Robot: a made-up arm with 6 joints.
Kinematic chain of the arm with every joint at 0, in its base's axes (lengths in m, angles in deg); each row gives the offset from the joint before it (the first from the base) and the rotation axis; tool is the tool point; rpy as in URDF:
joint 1: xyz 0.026 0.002 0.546 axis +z
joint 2: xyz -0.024 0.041 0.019 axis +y
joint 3: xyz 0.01 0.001 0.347 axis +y
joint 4: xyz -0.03 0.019 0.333 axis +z
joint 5: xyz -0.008 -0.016 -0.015 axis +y
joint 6: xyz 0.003 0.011 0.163 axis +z
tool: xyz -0.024 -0.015 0.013 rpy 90 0 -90
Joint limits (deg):
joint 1: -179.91..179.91
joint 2: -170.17..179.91
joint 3: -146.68..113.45
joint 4: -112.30..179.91
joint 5: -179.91..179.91
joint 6: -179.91..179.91
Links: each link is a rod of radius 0.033 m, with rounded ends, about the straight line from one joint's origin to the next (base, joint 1, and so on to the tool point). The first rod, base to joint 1, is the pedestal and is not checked.
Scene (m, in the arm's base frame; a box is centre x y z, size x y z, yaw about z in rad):
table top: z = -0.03
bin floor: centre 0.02 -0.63 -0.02 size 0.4 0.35 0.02 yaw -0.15
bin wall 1: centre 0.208 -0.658 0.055 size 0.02 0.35 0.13 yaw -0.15
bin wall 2: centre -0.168 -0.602 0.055 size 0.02 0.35 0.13 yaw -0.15
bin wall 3: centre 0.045 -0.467 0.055 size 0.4 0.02 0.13 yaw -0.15
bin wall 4: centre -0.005 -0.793 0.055 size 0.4 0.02 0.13 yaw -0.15
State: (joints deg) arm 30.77 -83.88 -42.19 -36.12 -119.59 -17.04
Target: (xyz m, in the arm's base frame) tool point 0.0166 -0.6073 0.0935
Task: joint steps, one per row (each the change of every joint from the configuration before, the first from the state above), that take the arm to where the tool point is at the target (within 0.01 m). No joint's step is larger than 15 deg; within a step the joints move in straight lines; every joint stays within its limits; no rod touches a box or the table.
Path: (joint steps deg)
1: 13.75 -1.89 4.87 3.26 7.96 0.93
2: 13.76 -1.88 4.86 3.26 7.96 0.92
3: 13.75 -1.89 4.87 3.26 7.96 0.93
4: 13.75 -1.89 4.87 3.26 7.96 0.92
5: 13.76 -1.88 4.87 3.27 7.96 0.93
6: -0.11 -8.85 5.21 -0.51 10.30 0.49
7: -0.11 -8.84 5.21 -0.51 10.31 0.48

